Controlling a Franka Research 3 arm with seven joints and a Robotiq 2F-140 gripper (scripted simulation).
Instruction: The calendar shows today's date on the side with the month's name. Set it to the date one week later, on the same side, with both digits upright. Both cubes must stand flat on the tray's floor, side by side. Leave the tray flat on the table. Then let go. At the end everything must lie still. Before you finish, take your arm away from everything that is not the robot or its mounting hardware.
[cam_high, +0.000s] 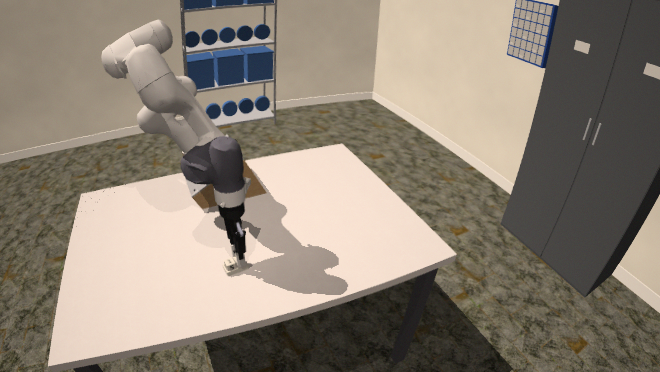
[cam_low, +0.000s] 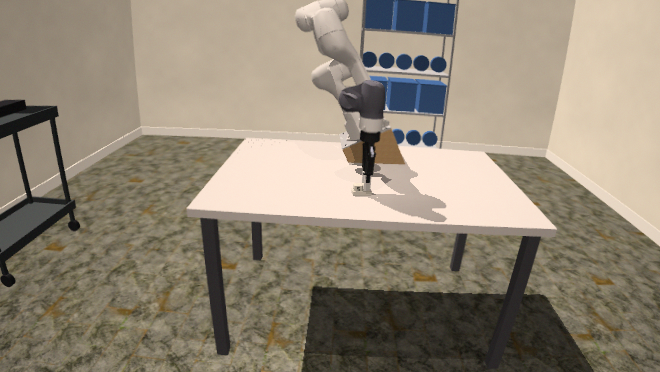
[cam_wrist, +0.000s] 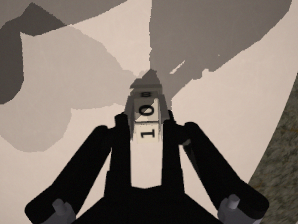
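My gripper is now 30 mm to the left of the cube and 30 mm above it. Round my hand: grey tray (20 mm to the right, 40 mm below).
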